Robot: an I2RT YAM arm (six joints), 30 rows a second.
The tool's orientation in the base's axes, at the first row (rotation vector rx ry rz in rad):
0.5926 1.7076 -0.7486
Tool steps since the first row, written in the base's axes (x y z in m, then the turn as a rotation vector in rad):
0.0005 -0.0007 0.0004 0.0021 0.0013 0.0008
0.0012 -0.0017 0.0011 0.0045 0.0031 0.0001
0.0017 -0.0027 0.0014 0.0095 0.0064 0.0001
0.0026 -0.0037 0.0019 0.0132 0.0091 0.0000
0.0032 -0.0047 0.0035 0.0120 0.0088 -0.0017
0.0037 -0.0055 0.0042 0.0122 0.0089 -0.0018
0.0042 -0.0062 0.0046 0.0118 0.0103 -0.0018
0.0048 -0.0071 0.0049 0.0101 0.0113 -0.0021
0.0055 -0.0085 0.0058 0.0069 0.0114 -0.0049
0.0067 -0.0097 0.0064 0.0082 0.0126 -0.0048
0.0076 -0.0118 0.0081 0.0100 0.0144 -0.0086
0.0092 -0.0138 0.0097 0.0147 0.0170 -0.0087
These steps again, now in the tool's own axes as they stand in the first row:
-0.0005 -0.0002 0.0008 -0.0013 0.0022 0.0003
-0.0014 -0.0005 0.0018 -0.0012 0.0053 0.0006
-0.0018 -0.0008 0.0029 -0.0024 0.0111 0.0014
-0.0025 -0.0010 0.0041 -0.0032 0.0156 0.0018
-0.0042 -0.0015 0.0049 -0.0013 0.0148 0.0016
-0.0050 -0.0018 0.0057 -0.0012 0.0151 0.0016
-0.0056 -0.0020 0.0065 -0.0011 0.0157 0.0004
-0.0060 -0.0022 0.0075 -0.0004 0.0152 -0.0014
-0.0071 -0.0028 0.0089 0.0031 0.0135 -0.0031
-0.0080 -0.0029 0.0104 0.0027 0.0152 -0.0032
-0.0099 -0.0039 0.0123 0.0060 0.0184 -0.0027
-0.0118 -0.0044 0.0145 0.0049 0.0235 -0.0015

